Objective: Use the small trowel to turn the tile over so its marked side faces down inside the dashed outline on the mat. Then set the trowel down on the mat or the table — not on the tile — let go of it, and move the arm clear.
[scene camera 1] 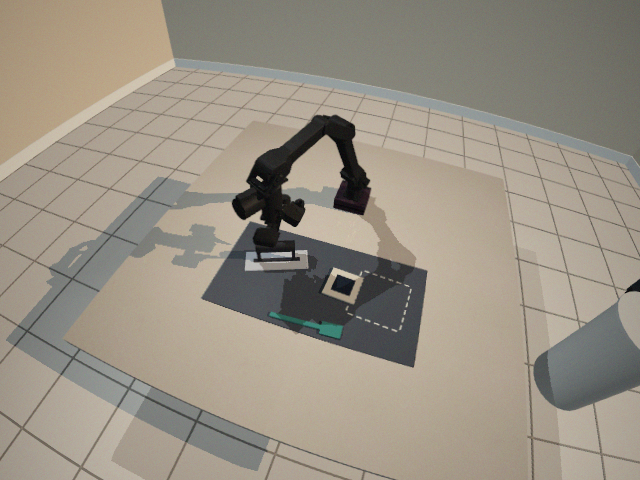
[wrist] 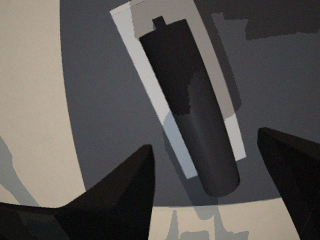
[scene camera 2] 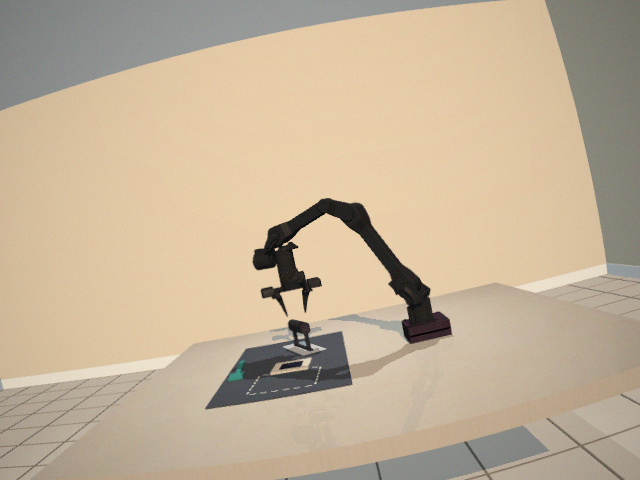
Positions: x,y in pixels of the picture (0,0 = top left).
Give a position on a dark mat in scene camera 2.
260,360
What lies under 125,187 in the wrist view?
My gripper.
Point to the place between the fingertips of my gripper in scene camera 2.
At 296,314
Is my gripper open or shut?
Open.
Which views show my gripper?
Scene camera 1, the wrist view and scene camera 2: all of them.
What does my gripper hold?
Nothing.
